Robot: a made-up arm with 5 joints. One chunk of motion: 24 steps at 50 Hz.
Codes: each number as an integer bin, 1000 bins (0 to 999) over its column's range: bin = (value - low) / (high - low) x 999, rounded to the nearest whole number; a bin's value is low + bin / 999 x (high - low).
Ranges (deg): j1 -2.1..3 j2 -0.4..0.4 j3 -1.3..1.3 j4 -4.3..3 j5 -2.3..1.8
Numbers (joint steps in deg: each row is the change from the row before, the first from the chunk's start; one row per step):
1: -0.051 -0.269 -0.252 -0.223 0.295
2: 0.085 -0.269 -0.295 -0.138 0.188
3: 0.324 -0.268 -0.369 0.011 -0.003
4: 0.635 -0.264 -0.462 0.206 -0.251
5: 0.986 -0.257 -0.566 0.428 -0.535
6: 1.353 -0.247 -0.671 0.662 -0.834
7: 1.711 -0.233 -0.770 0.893 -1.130
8: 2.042 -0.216 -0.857 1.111 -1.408
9: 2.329 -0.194 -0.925 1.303 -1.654
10: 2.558 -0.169 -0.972 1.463 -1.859
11: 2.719 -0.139 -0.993 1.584 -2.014
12: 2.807 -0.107 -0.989 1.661 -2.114
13: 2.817 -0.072 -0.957 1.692 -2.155
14: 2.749 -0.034 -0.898 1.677 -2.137
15: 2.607 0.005 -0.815 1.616 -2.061
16: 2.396 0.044 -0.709 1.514 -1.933
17: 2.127 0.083 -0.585 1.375 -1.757
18: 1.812 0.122 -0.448 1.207 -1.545
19: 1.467 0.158 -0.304 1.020 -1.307
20: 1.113 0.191 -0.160 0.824 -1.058
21: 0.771 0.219 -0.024 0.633 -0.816
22: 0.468 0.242 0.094 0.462 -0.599
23: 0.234 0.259 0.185 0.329 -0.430
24: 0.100 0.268 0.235 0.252 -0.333
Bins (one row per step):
1: 401 164 403 558 632
2: 428 164 386 570 606
3: 475 165 358 590 560
4: 536 170 322 617 499
5: 604 179 282 647 430
6: 676 191 242 679 357
7: 747 209 204 711 285
8: 811 230 170 740 217
9: 868 257 144 767 157
10: 912 288 126 789 107
11: 944 326 118 805 70
12: 961 366 119 816 45
13: 963 410 132 820 35
14: 950 457 154 818 40
15: 922 506 186 810 58
16: 881 554 227 796 89
17: 828 603 275 777 132
18: 766 652 327 754 184
19: 699 697 383 728 242
20: 629 738 438 701 303
21: 562 773 490 675 362
22: 503 802 536 652 414
23: 457 823 571 633 456
24: 431 834 590 623 479

